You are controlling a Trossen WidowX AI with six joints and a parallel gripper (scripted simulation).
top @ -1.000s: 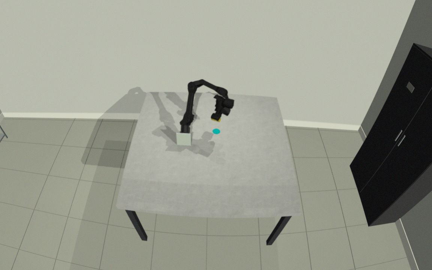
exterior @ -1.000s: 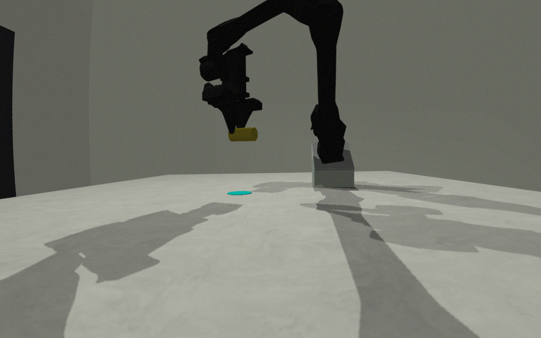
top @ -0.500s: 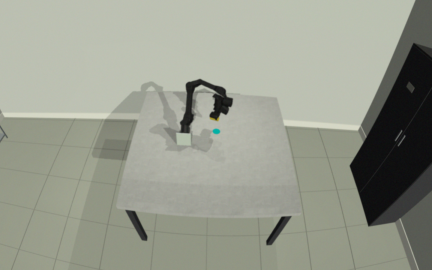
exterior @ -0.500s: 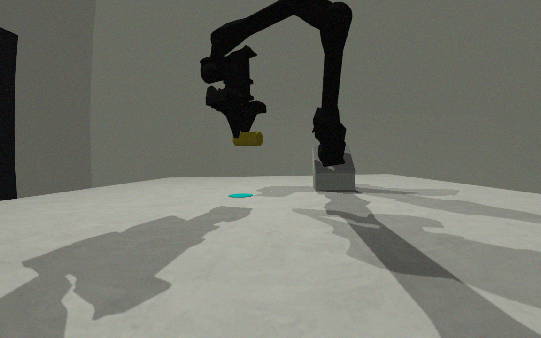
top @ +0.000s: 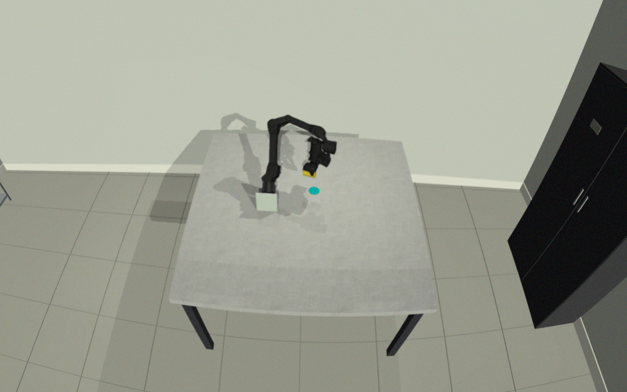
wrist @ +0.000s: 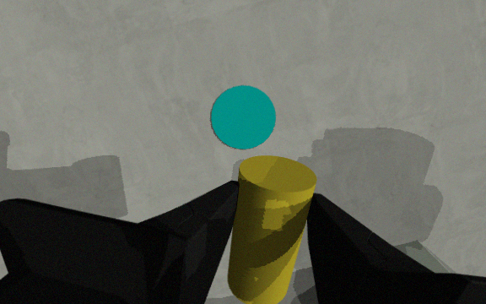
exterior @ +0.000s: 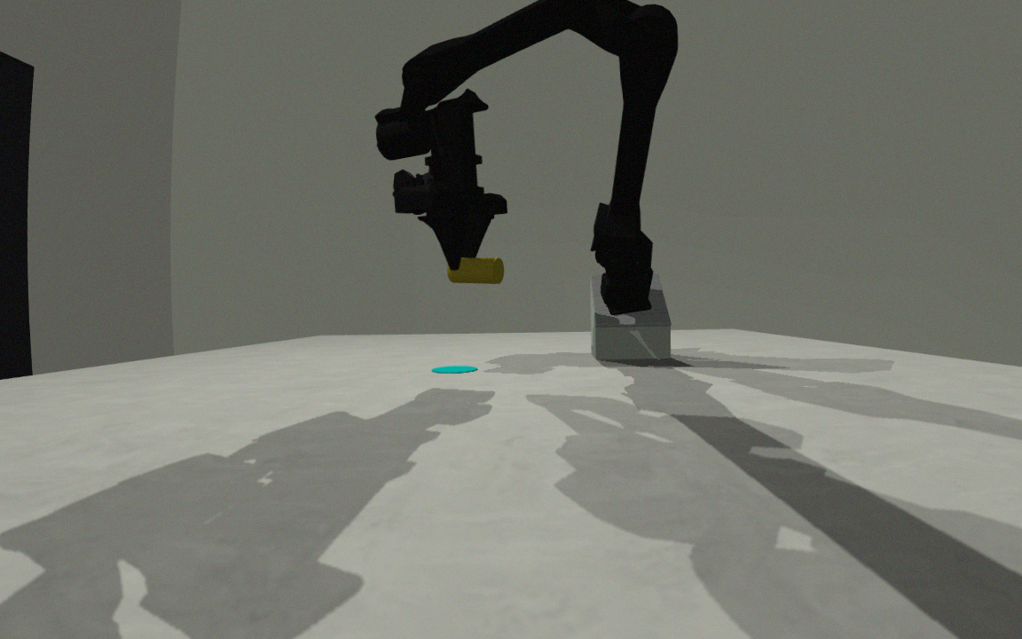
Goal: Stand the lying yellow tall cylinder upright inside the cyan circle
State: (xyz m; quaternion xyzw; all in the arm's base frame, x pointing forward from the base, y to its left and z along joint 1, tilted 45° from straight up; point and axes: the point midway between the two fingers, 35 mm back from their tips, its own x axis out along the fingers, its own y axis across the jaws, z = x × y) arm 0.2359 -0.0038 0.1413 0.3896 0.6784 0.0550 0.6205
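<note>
Now: the cyan circle 10 mm ahead of my gripper tip, 10 mm to the left of it and 130 mm below it. From my gripper tip the other things lie so: yellow cylinder: 20 mm behind, 10 mm to the left.
</note>
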